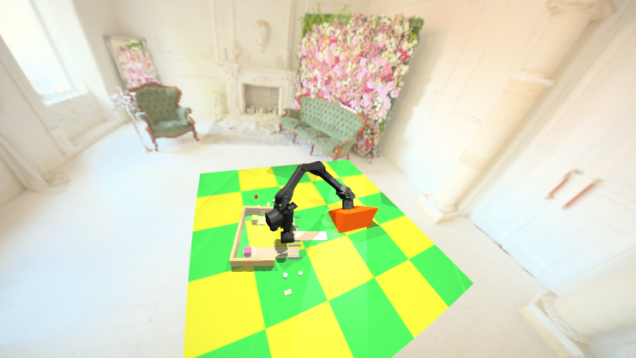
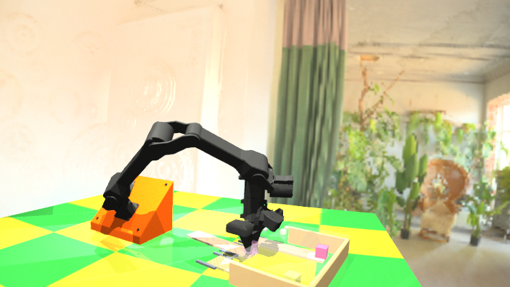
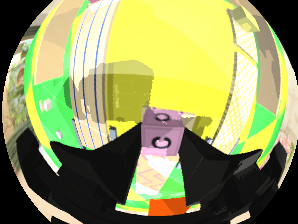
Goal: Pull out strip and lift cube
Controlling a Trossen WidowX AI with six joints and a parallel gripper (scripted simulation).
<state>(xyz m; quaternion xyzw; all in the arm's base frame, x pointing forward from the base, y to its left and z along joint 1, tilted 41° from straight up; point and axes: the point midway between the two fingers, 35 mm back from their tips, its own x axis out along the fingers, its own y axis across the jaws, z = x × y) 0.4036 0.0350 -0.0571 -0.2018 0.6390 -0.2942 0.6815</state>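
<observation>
Right now the strip is 100 mm behind my gripper tip, 20 mm to the left of it and 10 mm below it. The rest, counted from my gripper tip: red bit 330 mm to the right, 120 mm ahead; labelled cube 10 mm above.
</observation>
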